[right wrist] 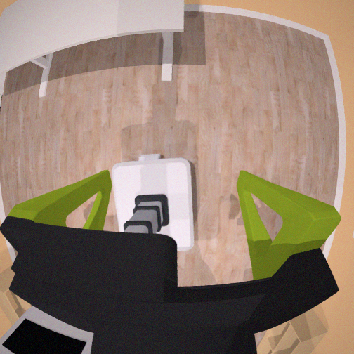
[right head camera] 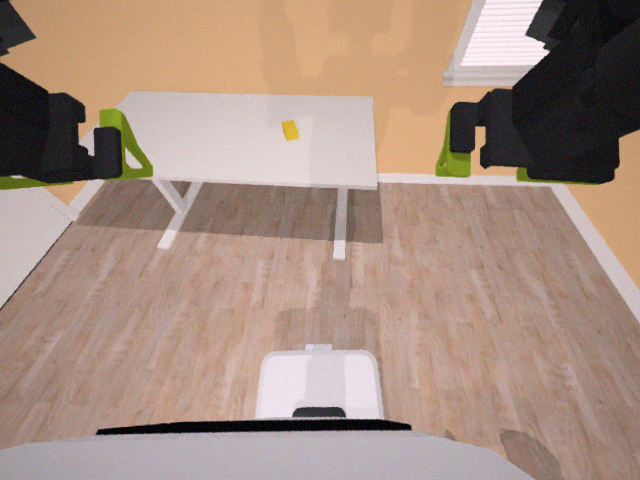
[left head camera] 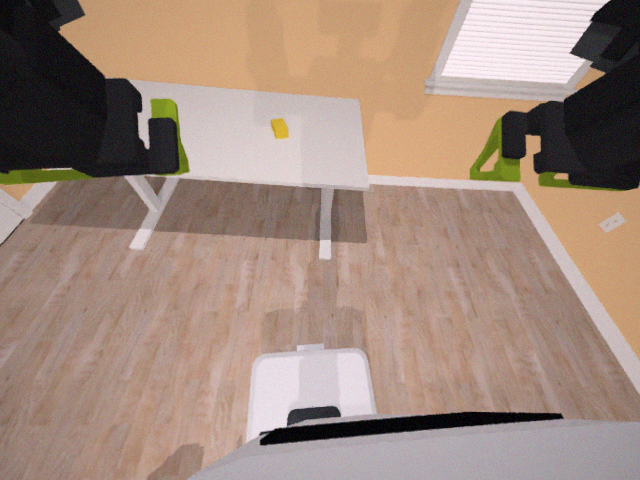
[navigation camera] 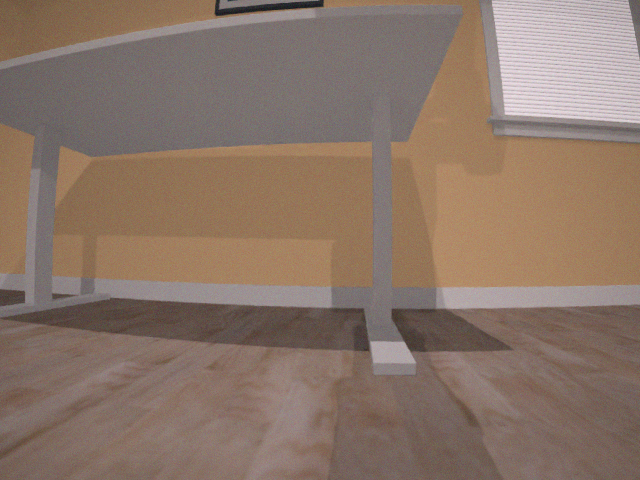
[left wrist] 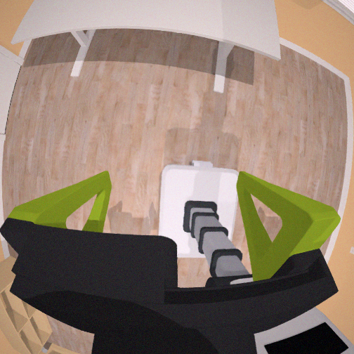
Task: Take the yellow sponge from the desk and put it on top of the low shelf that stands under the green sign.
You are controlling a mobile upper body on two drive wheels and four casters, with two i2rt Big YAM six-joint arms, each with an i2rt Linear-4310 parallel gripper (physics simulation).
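Frame: origin at the left arm's base, x back, y right, z up, level; centimetres.
Seen in the pictures: left gripper, fingertip midpoint: [right head camera: 112, 175] [left head camera: 142, 169]; right gripper, fingertip midpoint: [right head camera: 476, 173] [left head camera: 505, 178].
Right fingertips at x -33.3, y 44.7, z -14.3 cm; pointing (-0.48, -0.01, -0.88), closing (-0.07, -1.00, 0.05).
Observation:
Pixels of each thing's middle, then the offset from my right fingertips to it. "spot": a spot on its surface instead.
- yellow sponge at the middle of its body: [left head camera: 279, 128] [right head camera: 290, 130] dx -94.9, dy -35.0, dz -52.5 cm
- desk's right leg at a spot on its surface: [navigation camera: 381, 222] spot: dx -90.7, dy -6.3, dz -95.2 cm
The yellow sponge [left head camera: 279, 128] [right head camera: 290, 130] lies on the white desk [left head camera: 330, 155] [right head camera: 341, 155] [left wrist: 150, 15] [right wrist: 90, 22] [navigation camera: 232, 87], right of its middle. The desk stands against the wall ahead. My left gripper [left wrist: 173, 178] is open and empty; in the left head camera it overlaps the desk's left part. My right gripper [right wrist: 174, 177] is open and empty; in both head cameras it shows right of the desk, apart from the sponge. The green sign does not show. Parts of wooden shelving [left wrist: 10, 330] [right wrist: 312, 325] show low in the wrist views; I cannot tell which shelf stands under the sign.
The desk's right leg [left head camera: 325, 222] [right head camera: 340, 222] [navigation camera: 381, 222] has a foot reaching forward along the floor. My white base [left head camera: 273, 377] [right head camera: 284, 377] stands in front of the desk. A window [left head camera: 516, 41] [navigation camera: 563, 62] is on the wall at the right.

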